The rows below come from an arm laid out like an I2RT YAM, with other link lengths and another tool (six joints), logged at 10 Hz.
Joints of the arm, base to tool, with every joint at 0 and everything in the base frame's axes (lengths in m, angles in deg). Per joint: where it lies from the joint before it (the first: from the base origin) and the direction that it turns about. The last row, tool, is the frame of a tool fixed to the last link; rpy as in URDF.
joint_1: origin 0 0 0.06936 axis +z
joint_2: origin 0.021 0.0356 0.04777 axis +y
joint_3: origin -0.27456 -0.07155 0 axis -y
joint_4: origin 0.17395 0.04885 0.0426 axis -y
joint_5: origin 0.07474 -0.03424 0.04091 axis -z
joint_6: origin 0.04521 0 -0.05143 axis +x
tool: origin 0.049 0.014 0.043 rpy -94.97 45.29 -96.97
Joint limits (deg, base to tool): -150..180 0..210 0..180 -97..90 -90..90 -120..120
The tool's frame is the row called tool.
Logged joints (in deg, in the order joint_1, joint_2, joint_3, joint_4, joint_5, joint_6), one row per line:
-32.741, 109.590, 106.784, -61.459, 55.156, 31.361
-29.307, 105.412, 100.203, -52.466, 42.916, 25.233
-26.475, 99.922, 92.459, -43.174, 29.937, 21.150
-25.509, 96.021, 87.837, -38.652, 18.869, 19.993
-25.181, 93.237, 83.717, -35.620, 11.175, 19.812
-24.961, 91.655, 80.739, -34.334, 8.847, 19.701
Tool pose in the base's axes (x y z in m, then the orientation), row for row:
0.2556, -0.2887, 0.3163, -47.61, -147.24, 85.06
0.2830, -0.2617, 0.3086, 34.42, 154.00, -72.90
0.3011, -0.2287, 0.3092, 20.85, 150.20, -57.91
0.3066, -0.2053, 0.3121, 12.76, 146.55, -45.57
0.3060, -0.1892, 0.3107, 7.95, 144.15, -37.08
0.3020, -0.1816, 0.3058, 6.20, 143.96, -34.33
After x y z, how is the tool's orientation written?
As a rotation vector, in degrees.
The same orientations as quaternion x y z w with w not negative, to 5 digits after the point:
-0.26950, -0.83346, 0.48149, 0.02982
0.19773, 0.88466, -0.41878, 0.05386
0.12692, 0.91433, -0.35252, 0.15366
0.08073, 0.92723, -0.28832, 0.22494
0.05140, 0.93204, -0.23975, 0.26678
0.04025, 0.93452, -0.22285, 0.27458

